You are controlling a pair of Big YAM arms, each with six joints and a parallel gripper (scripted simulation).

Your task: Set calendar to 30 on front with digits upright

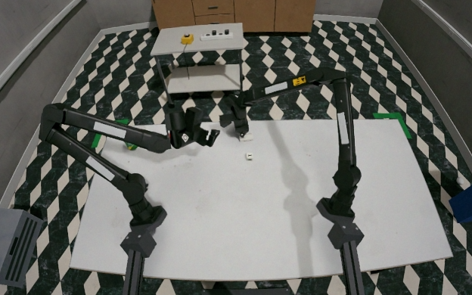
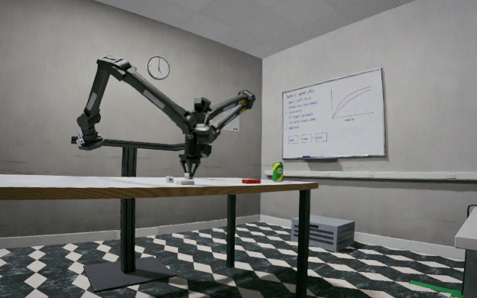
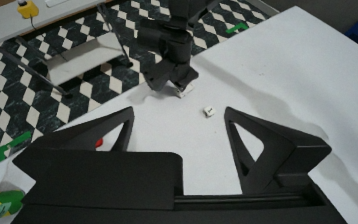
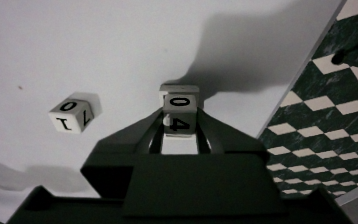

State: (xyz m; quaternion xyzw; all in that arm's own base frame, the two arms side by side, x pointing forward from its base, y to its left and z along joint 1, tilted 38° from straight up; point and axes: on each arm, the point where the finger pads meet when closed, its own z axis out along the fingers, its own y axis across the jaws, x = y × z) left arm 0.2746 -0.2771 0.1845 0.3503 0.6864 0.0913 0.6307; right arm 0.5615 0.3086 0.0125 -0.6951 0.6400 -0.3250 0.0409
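Right now the flat white tray is 3 cm below my right hand and 2 cm to the right of it. Round my right hand: flat red object: 36 cm to the left, 4 cm ahead, 3 cm below.
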